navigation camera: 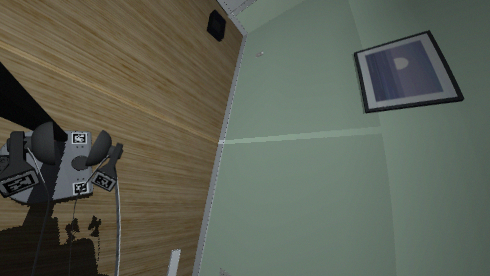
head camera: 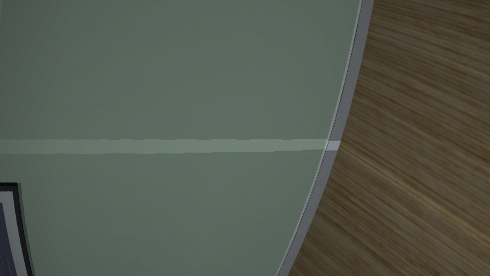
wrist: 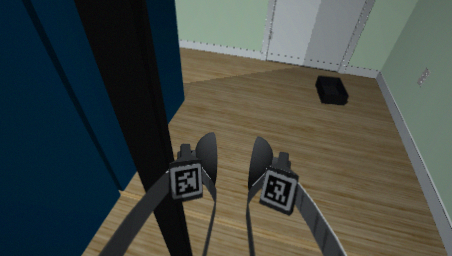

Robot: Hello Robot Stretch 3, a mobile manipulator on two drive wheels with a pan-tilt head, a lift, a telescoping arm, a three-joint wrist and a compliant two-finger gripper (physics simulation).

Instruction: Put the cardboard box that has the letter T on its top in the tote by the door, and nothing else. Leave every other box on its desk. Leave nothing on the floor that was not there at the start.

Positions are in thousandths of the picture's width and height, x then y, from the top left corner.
Scene:
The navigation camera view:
my gripper: 162,473
framed picture: 836,263

